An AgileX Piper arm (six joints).
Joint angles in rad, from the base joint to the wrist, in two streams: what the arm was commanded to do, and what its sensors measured. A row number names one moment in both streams.
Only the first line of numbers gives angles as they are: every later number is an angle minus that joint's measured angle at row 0.
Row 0, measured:
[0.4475 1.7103 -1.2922 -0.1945 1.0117 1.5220]
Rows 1 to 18, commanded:
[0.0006 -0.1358 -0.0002 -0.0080 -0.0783 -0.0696]
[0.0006 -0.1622 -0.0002 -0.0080 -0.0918 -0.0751]
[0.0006 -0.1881 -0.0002 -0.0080 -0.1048 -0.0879]
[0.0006 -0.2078 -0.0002 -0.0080 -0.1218 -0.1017]
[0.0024 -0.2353 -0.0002 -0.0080 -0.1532 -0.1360]
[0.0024 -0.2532 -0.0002 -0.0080 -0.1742 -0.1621]
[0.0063 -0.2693 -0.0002 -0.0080 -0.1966 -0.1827]
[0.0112 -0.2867 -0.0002 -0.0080 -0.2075 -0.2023]
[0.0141 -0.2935 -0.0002 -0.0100 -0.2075 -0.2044]
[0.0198 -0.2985 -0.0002 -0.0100 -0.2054 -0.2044]
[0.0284 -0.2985 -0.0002 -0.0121 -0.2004 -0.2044]
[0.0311 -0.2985 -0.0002 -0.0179 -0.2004 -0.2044]
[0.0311 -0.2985 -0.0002 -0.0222 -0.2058 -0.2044]
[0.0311 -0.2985 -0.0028 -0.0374 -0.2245 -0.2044]
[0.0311 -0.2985 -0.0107 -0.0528 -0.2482 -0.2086]
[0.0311 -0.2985 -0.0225 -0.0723 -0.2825 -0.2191]
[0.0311 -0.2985 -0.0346 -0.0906 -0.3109 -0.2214]
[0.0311 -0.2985 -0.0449 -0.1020 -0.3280 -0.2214]
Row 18, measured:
[0.0225 -0.2901 0.0055 -0.0357 -0.1161 -0.1882]
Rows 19 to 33, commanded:
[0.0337 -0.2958 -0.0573 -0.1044 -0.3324 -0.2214]
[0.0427 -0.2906 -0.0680 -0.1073 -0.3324 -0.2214]
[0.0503 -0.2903 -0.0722 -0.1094 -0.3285 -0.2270]
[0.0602 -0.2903 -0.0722 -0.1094 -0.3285 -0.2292]
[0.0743 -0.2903 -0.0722 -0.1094 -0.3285 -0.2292]
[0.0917 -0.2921 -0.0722 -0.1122 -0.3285 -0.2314]
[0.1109 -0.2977 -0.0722 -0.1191 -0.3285 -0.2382]
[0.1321 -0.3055 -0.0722 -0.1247 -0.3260 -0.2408]
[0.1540 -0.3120 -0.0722 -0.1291 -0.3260 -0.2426]
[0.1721 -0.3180 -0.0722 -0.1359 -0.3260 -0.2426]
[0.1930 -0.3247 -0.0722 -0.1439 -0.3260 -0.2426]
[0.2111 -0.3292 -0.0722 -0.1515 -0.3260 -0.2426]
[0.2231 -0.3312 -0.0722 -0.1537 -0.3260 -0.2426]
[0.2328 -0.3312 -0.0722 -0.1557 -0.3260 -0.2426]
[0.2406 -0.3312 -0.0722 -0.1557 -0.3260 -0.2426]
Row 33, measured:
[0.1893 -0.3087 -0.0390 -0.1199 -0.1317 -0.2113]
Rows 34 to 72, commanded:
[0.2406 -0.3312 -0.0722 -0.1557 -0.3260 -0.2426]
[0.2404 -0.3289 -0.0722 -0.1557 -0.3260 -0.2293]
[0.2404 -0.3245 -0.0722 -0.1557 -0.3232 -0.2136]
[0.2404 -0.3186 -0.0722 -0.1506 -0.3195 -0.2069]
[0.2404 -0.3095 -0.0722 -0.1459 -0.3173 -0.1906]
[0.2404 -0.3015 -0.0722 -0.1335 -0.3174 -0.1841]
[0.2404 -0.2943 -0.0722 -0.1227 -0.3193 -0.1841]
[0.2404 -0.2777 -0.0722 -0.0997 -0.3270 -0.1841]
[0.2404 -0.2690 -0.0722 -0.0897 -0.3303 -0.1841]
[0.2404 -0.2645 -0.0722 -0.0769 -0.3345 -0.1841]
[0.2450 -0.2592 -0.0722 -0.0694 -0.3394 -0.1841]
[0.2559 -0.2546 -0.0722 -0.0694 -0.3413 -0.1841]
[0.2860 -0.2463 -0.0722 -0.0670 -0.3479 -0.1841]
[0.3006 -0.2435 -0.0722 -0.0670 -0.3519 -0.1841]
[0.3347 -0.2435 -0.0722 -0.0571 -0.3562 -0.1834]
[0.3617 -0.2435 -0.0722 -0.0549 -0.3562 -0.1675]
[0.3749 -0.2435 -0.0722 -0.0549 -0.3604 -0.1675]
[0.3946 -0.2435 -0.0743 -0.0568 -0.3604 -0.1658]
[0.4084 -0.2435 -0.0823 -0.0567 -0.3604 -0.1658]
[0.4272 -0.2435 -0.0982 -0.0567 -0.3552 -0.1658]
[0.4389 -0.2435 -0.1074 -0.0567 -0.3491 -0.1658]
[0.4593 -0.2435 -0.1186 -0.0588 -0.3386 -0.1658]
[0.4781 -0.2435 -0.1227 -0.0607 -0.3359 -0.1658]
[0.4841 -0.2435 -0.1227 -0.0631 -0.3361 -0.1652]
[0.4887 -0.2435 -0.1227 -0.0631 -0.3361 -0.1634]
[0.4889 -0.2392 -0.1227 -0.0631 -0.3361 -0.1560]
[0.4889 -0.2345 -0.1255 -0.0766 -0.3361 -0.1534]
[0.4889 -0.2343 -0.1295 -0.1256 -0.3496 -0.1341]
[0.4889 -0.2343 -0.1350 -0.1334 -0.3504 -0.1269]
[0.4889 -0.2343 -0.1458 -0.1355 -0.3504 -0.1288]
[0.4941 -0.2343 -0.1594 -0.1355 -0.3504 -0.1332]
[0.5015 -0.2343 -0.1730 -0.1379 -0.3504 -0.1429]
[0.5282 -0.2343 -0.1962 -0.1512 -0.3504 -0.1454]
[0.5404 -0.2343 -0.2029 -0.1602 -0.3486 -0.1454]
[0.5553 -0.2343 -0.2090 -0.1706 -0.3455 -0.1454]
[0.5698 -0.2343 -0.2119 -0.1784 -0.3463 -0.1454]
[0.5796 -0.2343 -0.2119 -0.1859 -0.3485 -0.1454]
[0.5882 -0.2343 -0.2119 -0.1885 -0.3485 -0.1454]
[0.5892 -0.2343 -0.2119 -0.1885 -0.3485 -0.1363]
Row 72, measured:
[0.5521 -0.2266 -0.1671 -0.1257 -0.1042 -0.1184]
